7 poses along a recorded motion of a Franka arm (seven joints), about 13 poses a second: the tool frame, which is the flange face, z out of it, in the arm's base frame.
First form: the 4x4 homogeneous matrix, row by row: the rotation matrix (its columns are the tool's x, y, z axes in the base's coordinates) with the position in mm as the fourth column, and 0 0 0 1 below. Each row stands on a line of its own.
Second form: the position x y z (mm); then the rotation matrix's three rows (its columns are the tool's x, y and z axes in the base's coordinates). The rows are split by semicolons. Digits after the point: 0 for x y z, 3 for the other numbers.
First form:
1:
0.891 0.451 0.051 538
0.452 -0.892 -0.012 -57
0.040 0.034 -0.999 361
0 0 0 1
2:
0.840 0.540 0.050 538
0.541 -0.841 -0.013 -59
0.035 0.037 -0.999 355
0 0 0 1
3:
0.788 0.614 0.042 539
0.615 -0.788 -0.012 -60
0.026 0.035 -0.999 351
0 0 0 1
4:
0.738 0.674 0.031 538
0.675 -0.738 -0.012 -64
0.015 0.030 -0.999 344
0 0 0 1
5:
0.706 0.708 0.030 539
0.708 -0.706 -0.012 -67
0.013 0.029 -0.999 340
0 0 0 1
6:
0.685 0.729 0.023 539
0.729 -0.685 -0.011 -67
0.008 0.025 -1.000 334
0 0 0 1
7:
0.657 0.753 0.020 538
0.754 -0.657 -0.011 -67
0.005 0.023 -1.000 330
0 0 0 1
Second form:
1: 538 -57 361; 0.891 0.451 0.051; 0.452 -0.892 -0.012; 0.040 0.034 -0.999
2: 538 -59 355; 0.840 0.540 0.050; 0.541 -0.841 -0.013; 0.035 0.037 -0.999
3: 539 -60 351; 0.788 0.614 0.042; 0.615 -0.788 -0.012; 0.026 0.035 -0.999
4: 538 -64 344; 0.738 0.674 0.031; 0.675 -0.738 -0.012; 0.015 0.030 -0.999
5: 539 -67 340; 0.706 0.708 0.030; 0.708 -0.706 -0.012; 0.013 0.029 -0.999
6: 539 -67 334; 0.685 0.729 0.023; 0.729 -0.685 -0.011; 0.008 0.025 -1.000
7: 538 -67 330; 0.657 0.753 0.020; 0.754 -0.657 -0.011; 0.005 0.023 -1.000
